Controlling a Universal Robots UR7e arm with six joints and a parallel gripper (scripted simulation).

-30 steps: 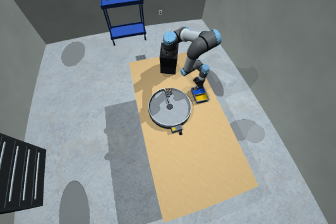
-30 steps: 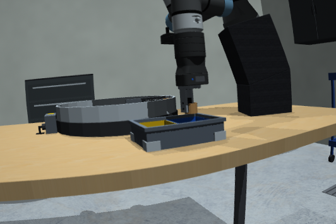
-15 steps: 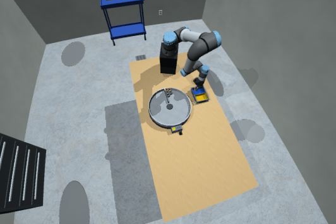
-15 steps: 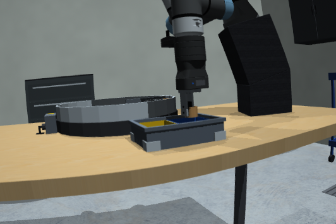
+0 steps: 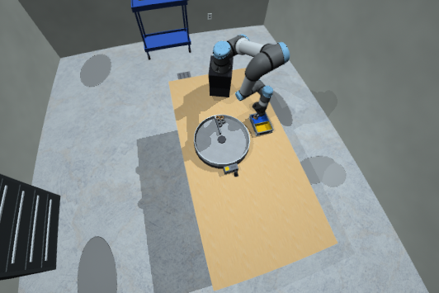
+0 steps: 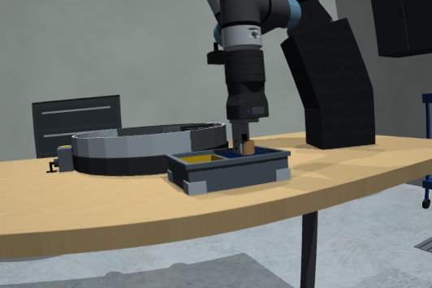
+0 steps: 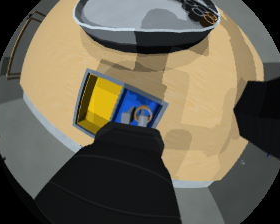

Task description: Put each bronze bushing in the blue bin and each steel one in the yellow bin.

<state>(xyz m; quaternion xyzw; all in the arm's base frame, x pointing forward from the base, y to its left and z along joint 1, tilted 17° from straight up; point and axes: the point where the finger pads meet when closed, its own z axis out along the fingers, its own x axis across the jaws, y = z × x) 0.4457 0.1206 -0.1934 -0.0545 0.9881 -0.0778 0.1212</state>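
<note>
My gripper is now 50 mm short of the grey two-part tray, 40 mm above it and 20 mm to the right of it. Round my hand: round grey turntable: 350 mm to the right, 60 mm ahead, 10 mm below.
</note>
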